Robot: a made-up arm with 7 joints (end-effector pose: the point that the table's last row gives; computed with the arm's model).
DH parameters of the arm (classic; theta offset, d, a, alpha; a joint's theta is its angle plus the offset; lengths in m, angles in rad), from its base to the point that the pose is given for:
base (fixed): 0 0.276 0.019 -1.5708
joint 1: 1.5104 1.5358 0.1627 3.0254
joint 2: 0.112 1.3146 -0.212 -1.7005
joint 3: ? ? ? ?
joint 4: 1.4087 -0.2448 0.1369 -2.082
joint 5: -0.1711 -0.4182 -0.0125 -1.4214
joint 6: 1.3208 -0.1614 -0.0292 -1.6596
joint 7: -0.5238 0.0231 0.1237 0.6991
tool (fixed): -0.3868 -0.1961 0 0
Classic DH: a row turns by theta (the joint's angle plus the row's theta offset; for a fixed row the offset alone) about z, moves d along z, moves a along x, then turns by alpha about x.
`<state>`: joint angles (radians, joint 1 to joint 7).
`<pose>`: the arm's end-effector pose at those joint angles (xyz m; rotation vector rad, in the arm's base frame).
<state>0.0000 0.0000 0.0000 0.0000 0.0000 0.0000 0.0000</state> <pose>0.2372 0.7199 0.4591 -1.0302 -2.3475 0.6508</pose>
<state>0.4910 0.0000 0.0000 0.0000 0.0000 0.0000 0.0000</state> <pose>0.2977 0.7199 0.3346 -0.7631 -1.9179 0.7998</pose>
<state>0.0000 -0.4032 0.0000 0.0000 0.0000 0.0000 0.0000</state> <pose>0.3606 0.7338 0.3877 -0.8319 -1.9901 0.8293</pose>
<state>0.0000 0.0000 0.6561 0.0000 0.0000 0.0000 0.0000</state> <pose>0.2316 0.5645 0.7141 -0.5465 -2.2460 0.0098</pose>
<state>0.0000 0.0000 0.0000 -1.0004 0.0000 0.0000 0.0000</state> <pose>0.2454 0.6333 0.0288 1.3986 2.0469 -1.7425</pose>
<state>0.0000 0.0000 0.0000 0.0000 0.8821 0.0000 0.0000</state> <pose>0.0762 0.7946 0.5497 1.0431 2.4955 -0.5569</pose>
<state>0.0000 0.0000 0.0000 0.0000 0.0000 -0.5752 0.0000</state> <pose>0.2264 0.6266 0.5145 -0.8637 -2.3640 -0.0923</pose>
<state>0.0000 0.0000 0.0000 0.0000 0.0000 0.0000 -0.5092</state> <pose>0.1496 0.7362 0.4591 -0.4207 -2.6246 0.8281</pose>
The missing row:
joint 3: 1.477 -0.0048 0.023 0.1973
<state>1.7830 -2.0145 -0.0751 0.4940 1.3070 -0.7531 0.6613</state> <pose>-0.5109 0.5850 -0.4378 -0.4450 0.5366 1.0335</pose>
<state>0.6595 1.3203 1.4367 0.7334 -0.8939 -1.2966 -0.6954</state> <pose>-0.1484 0.0429 0.3721 1.0753 -0.2561 -1.4801</pose>
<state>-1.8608 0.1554 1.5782 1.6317 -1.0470 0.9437 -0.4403</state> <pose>-0.2720 -0.2266 0.5589 -2.4312 0.6189 -0.8711</pose>
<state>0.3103 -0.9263 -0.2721 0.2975 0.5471 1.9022 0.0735</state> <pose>0.2855 0.6707 -0.0180 -0.0635 0.8092 -2.8760</pose>
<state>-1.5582 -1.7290 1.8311 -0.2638 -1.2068 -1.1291 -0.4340</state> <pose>0.2291 0.3206 0.8804 0.2327 -0.2866 -1.2164</pose>
